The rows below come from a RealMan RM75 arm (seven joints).
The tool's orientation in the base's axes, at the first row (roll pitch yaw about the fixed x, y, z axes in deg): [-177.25, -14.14, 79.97]
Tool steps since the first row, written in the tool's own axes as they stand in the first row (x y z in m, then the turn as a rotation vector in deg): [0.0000, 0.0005, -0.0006, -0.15, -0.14, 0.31]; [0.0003, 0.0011, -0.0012, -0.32, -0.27, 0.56]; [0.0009, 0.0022, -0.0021, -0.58, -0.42, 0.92]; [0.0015, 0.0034, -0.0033, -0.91, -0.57, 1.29]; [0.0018, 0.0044, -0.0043, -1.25, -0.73, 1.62]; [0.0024, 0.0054, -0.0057, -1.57, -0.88, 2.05]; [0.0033, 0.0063, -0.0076, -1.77, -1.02, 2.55]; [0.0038, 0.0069, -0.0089, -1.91, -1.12, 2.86]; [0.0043, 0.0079, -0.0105, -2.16, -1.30, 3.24]
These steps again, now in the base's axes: [0.0005, -0.0002, 0.0006, -0.16, -0.04, -0.33]; [0.0011, -0.0002, 0.0012, -0.32, -0.12, -0.61]; [0.0023, 0.0000, 0.0022, -0.52, -0.26, -1.01]; [0.0036, 0.0001, 0.0034, -0.72, -0.46, -1.45]; [0.0047, -0.0001, 0.0044, -0.94, -0.67, -1.84]; [0.0058, 0.0000, 0.0059, -1.14, -0.85, -2.33]; [0.0068, 0.0002, 0.0079, -1.32, -0.89, -2.85]; [0.0075, 0.0003, 0.0092, -1.44, -0.93, -3.18]; [0.0086, 0.0002, 0.0109, -1.66, -1.05, -3.61]
